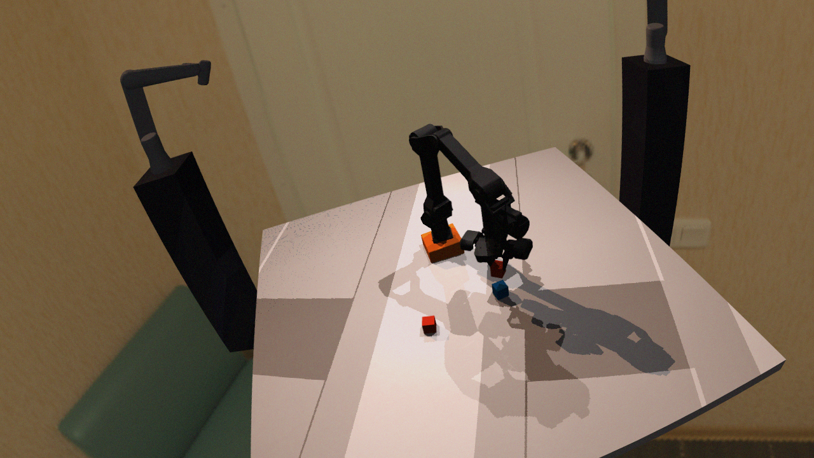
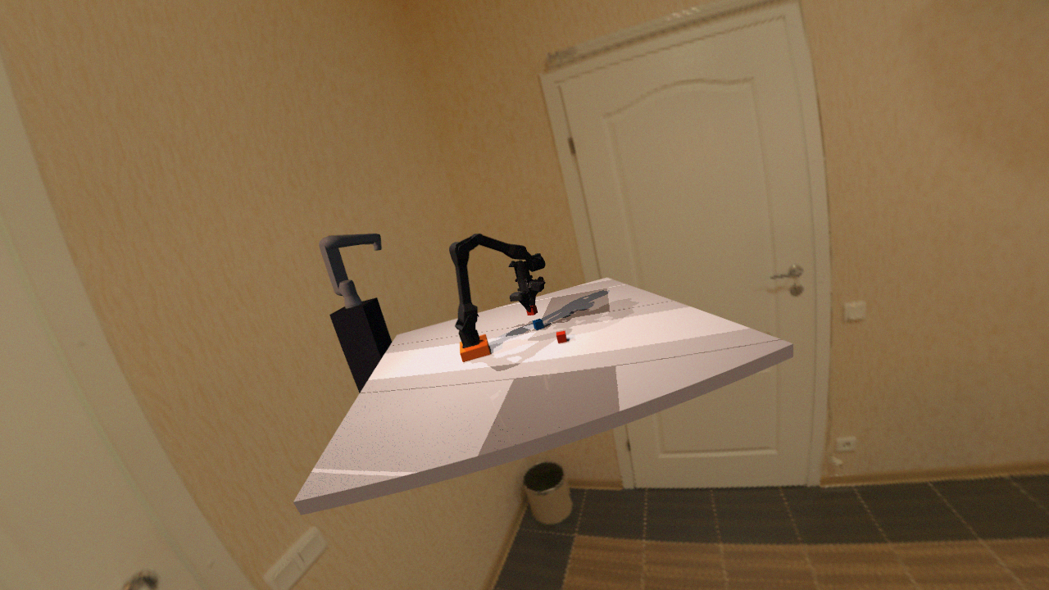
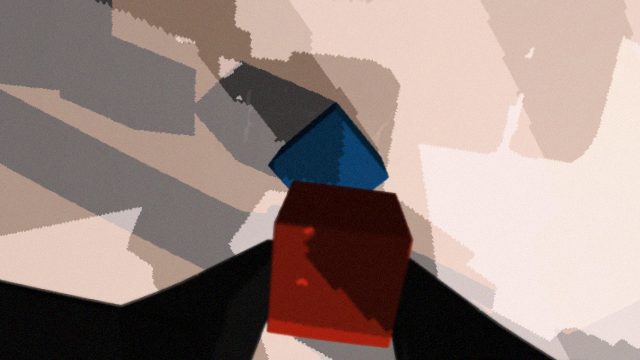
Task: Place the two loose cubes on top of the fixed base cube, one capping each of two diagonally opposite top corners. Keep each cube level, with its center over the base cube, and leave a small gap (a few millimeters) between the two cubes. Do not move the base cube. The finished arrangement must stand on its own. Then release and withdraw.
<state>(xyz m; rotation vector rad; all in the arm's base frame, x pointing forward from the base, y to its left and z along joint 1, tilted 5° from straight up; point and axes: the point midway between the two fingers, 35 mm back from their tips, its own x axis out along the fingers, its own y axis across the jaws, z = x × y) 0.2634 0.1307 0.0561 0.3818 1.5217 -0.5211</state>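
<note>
The blue cube is 70 mm below my gripper tip and 10 mm ahead of it.
</note>
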